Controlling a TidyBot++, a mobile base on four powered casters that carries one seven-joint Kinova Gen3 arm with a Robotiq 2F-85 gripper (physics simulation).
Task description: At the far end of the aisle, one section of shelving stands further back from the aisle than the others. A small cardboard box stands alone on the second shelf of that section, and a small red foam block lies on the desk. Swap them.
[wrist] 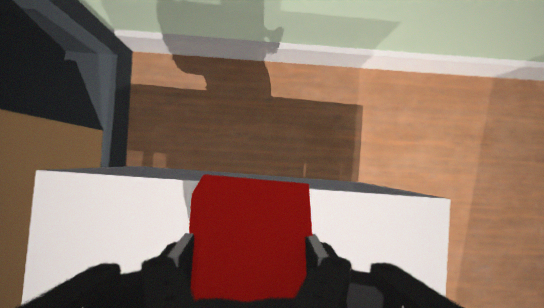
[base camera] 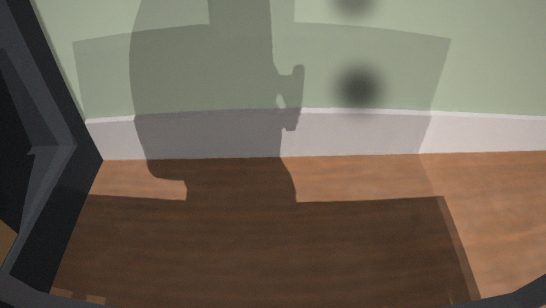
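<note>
My gripper is shut on the red foam block, with one finger on its left side and one on its right, in the lower middle of the wrist view. The block is above the white top of the robot's base. The small cardboard box and the desk do not show in either view. A dark shelving frame stands at the left; whether it is the set-back section I cannot tell.
A green wall with a pale skirting board stands close ahead. A brown surface shows inside the shelving at the left. The wooden floor carries the robot's shadow.
</note>
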